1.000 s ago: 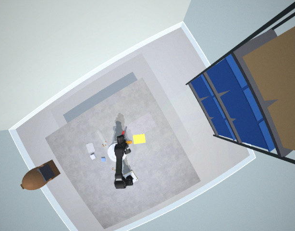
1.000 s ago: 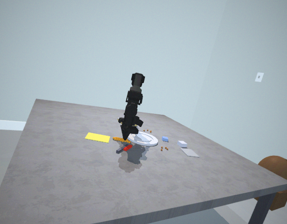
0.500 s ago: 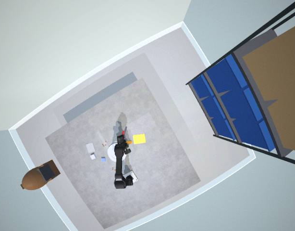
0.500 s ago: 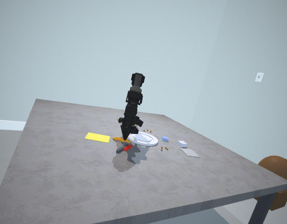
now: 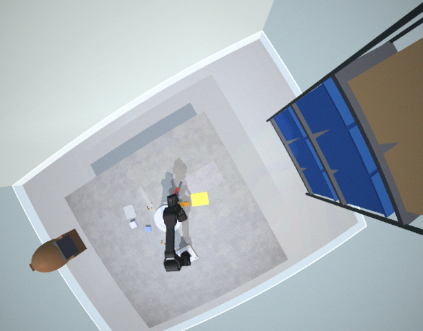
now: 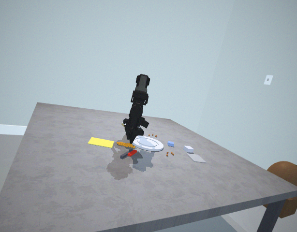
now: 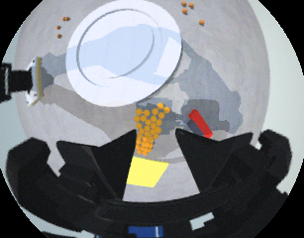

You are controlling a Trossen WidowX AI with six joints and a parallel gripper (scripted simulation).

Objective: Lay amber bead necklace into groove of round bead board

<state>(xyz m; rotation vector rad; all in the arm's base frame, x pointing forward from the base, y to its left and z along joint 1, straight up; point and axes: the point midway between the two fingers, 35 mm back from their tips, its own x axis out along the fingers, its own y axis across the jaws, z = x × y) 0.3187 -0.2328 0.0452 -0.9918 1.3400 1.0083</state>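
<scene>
Now: gripper tip 140 mm to the right of the round white bead board, 20 mm past it and 20 mm above it. From my gripper tip the other things lie so: yellow sheet: 130 mm to the right, 60 mm behind, 30 mm below; then blue block: 310 mm to the left, 20 mm below, 20 mm ahead; then grey tool: 80 mm ahead, 50 mm to the right, 20 mm below.
</scene>
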